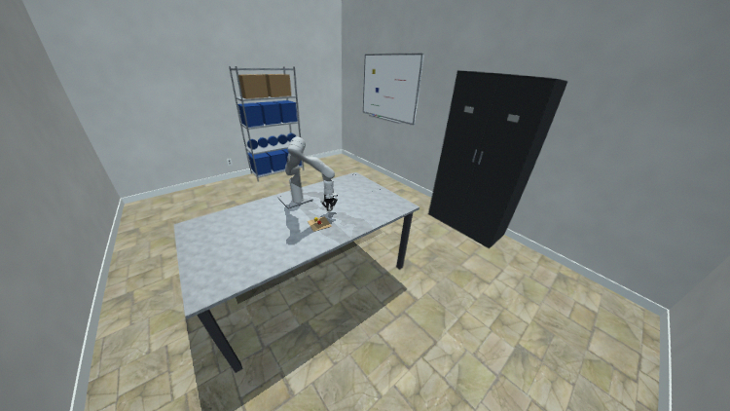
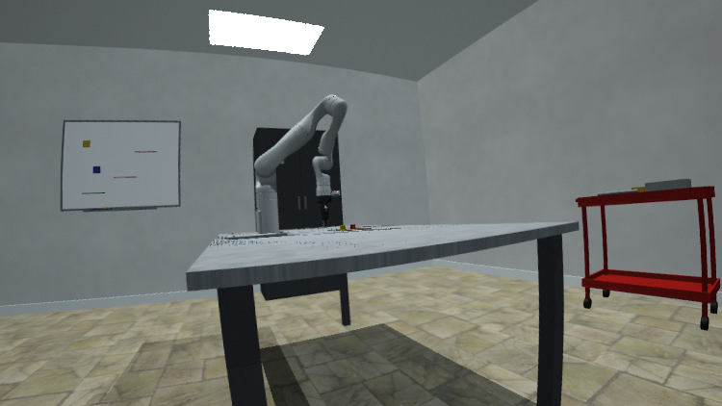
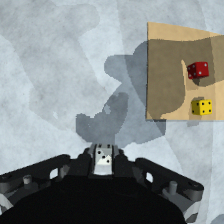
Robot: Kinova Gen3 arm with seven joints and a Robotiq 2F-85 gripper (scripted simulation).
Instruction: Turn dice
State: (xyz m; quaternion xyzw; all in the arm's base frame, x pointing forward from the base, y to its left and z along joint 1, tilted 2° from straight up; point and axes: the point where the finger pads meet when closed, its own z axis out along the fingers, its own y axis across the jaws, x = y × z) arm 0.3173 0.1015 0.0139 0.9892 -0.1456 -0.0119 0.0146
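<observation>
Right now my hand is 150 mm to the left of the red die, 70 mm short of it and 20 mm above it. Round my hand: tan mat: 150 mm to the right, 70 mm ahead, 30 mm below; then yellow die: 150 mm to the right, 20 mm below, 20 mm ahead; then white die: 10 mm below.
</observation>
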